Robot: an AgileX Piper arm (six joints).
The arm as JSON. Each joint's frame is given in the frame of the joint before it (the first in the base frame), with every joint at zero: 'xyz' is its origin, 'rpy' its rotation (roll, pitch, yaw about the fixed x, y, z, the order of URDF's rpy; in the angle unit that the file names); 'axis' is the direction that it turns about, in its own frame. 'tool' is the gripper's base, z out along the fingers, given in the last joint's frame.
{
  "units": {
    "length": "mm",
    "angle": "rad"
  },
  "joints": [
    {
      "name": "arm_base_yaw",
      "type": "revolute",
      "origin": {
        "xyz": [
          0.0,
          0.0,
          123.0
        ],
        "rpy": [
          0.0,
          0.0,
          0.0
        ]
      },
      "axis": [
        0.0,
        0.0,
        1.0
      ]
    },
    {
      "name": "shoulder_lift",
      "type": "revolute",
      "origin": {
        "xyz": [
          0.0,
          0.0,
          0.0
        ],
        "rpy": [
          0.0,
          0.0,
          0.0
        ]
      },
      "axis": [
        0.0,
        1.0,
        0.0
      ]
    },
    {
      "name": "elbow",
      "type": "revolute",
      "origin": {
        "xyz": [
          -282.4,
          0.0,
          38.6
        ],
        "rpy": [
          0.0,
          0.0,
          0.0
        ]
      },
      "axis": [
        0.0,
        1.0,
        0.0
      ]
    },
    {
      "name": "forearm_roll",
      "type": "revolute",
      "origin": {
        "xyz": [
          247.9,
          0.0,
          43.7
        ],
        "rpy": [
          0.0,
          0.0,
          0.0
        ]
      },
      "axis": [
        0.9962,
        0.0,
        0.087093
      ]
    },
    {
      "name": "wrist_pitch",
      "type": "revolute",
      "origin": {
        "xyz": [
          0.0,
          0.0,
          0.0
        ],
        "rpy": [
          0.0,
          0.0,
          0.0
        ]
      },
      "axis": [
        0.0,
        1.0,
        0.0
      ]
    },
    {
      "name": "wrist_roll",
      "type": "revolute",
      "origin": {
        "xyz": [
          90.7,
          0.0,
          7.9
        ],
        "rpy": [
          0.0,
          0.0,
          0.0
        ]
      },
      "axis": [
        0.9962,
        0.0,
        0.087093
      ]
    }
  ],
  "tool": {
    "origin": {
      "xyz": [
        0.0,
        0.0,
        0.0
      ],
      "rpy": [
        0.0,
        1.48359,
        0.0
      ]
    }
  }
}
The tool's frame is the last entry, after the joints.
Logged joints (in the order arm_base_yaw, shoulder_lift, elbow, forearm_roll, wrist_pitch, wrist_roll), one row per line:
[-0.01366, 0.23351, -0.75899, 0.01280, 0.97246, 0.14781]
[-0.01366, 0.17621, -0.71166, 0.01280, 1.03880, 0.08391]
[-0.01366, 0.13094, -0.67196, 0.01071, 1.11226, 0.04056]
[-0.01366, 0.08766, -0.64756, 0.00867, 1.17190, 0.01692]
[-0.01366, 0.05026, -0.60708, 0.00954, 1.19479, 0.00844]
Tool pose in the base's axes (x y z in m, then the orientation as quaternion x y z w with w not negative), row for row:
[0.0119, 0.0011, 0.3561, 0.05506, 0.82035, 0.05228, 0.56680]
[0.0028, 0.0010, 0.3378, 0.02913, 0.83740, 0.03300, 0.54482]
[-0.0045, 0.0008, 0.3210, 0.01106, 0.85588, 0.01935, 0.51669]
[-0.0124, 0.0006, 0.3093, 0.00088, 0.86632, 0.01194, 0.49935]
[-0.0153, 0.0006, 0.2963, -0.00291, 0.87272, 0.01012, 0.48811]
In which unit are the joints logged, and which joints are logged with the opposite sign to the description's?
The joints are logged in radians. Opposite sign: arm_base_yaw.
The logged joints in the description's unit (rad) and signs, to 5 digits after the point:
[0.01366, 0.23351, -0.75899, 0.01280, 0.97246, 0.14781]
[0.01366, 0.17621, -0.71166, 0.01280, 1.03880, 0.08391]
[0.01366, 0.13094, -0.67196, 0.01071, 1.11226, 0.04056]
[0.01366, 0.08766, -0.64756, 0.00867, 1.17190, 0.01692]
[0.01366, 0.05026, -0.60708, 0.00954, 1.19479, 0.00844]

